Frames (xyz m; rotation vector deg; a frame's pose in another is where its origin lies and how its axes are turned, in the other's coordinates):
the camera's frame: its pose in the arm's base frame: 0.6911 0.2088 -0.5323 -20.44 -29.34 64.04
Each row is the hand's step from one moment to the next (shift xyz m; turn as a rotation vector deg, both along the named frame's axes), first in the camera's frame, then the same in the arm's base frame.
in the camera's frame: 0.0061 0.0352 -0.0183 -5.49 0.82 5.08
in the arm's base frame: -0.0144 0.0194 -0.0321 -5.33 -4.61 2.64
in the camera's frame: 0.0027 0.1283 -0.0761 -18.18 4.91 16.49
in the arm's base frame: -0.0538 0.0525 -0.1289 -19.12 -14.39 7.35
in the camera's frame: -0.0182 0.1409 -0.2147 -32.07 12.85 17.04
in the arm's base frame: 0.0067 0.0360 -0.2548 -30.18 -23.92 0.79
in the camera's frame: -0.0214 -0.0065 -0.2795 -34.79 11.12 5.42
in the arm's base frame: 0.1532 -0.0272 -0.2332 -23.33 -27.32 -8.53
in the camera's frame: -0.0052 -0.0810 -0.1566 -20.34 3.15 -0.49
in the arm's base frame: 0.1467 -0.0400 -0.0893 -9.07 -17.38 -6.30
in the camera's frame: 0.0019 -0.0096 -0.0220 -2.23 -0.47 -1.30
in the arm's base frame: 0.0202 -0.0025 -0.0129 0.32 -2.25 -1.30
